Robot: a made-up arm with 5 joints. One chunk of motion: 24 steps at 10 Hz.
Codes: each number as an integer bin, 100 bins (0 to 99) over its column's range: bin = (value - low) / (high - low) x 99, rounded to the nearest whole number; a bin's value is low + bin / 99 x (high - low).
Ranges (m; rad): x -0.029..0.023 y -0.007..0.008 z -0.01..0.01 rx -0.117..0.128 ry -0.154..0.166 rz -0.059..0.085
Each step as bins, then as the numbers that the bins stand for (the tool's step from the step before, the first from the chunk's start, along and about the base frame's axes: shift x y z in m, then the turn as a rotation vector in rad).
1 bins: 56 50 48 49 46 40
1 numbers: 0.00041 0.00058 -0.00030 0.00426 -0.00531 -0.00082
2 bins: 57 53 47 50 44 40
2 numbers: 0.00094 0.00103 -0.00051 0.00674 -0.01178 -0.00082
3 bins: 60 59 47 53 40 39
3 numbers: 0.00252 0.00194 -0.00051 0.01416 -0.02471 -0.00227
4 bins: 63 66 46 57 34 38
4 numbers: 0.00409 0.00300 -0.00071 0.02406 -0.04410 -0.00373
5 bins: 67 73 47 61 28 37
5 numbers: 0.00619 0.00406 -0.00051 0.03396 -0.06349 -0.00518
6 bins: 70 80 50 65 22 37
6 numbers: 0.00777 0.00512 0.00010 0.04386 -0.08289 -0.00518
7 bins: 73 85 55 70 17 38
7 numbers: 0.00934 0.00588 0.00111 0.05623 -0.09905 -0.00373
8 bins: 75 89 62 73 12 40
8 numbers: 0.01039 0.00648 0.00253 0.06366 -0.11521 -0.00082
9 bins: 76 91 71 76 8 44
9 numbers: 0.01092 0.00679 0.00434 0.07108 -0.12814 0.00500
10 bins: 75 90 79 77 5 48
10 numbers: 0.01039 0.00664 0.00596 0.07356 -0.13784 0.01082
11 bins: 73 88 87 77 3 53
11 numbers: 0.00934 0.00633 0.00758 0.07356 -0.14430 0.01809
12 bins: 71 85 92 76 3 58
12 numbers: 0.00829 0.00588 0.00859 0.07108 -0.14430 0.02536
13 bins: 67 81 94 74 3 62
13 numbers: 0.00619 0.00527 0.00899 0.06613 -0.14430 0.03118
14 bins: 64 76 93 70 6 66
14 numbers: 0.00462 0.00452 0.00879 0.05623 -0.13461 0.03700
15 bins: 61 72 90 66 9 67
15 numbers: 0.00304 0.00391 0.00818 0.04633 -0.12491 0.03845
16 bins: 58 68 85 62 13 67
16 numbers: 0.00146 0.00330 0.00717 0.03643 -0.11198 0.03845
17 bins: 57 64 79 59 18 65
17 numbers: 0.00094 0.00270 0.00596 0.02901 -0.09582 0.03555
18 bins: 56 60 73 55 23 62
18 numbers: 0.00041 0.00209 0.00475 0.01911 -0.07966 0.03118
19 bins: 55 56 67 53 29 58
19 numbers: -0.00011 0.00148 0.00354 0.01416 -0.06026 0.02536
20 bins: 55 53 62 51 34 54
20 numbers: -0.00011 0.00103 0.00253 0.00921 -0.04410 0.01955
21 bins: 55 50 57 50 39 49
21 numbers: -0.00011 0.00058 0.00152 0.00674 -0.02794 0.01227
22 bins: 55 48 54 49 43 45
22 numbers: -0.00011 0.00027 0.00091 0.00426 -0.01501 0.00645
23 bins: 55 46 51 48 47 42
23 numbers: -0.00011 -0.00003 0.00030 0.00179 -0.00208 0.00209
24 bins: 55 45 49 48 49 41
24 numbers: -0.00011 -0.00018 -0.00010 0.00179 0.00438 0.00064
